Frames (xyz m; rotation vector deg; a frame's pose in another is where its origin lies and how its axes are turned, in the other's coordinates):
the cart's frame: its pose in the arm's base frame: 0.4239 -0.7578 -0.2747 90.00 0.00 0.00
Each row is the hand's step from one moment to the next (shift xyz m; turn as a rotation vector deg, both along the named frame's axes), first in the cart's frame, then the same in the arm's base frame.
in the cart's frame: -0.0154 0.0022 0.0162 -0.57 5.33 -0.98
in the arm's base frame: -0.0154 -0.0162 0.0022 -0.57 0.98 5.33
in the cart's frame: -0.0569 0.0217 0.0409 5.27 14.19 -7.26
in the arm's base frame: -0.0569 -0.0409 0.0217 5.27 7.26 14.19
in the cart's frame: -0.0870 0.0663 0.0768 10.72 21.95 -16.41
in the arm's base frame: -0.0870 -0.0768 0.0663 10.72 16.41 21.95
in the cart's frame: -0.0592 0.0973 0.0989 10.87 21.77 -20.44
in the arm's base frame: -0.0592 -0.0989 0.0973 10.87 20.44 21.77
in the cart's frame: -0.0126 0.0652 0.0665 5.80 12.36 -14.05
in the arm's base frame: -0.0126 -0.0665 0.0652 5.80 14.05 12.36
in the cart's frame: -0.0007 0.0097 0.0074 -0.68 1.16 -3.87
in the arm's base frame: -0.0007 -0.0074 0.0097 -0.68 3.87 1.16
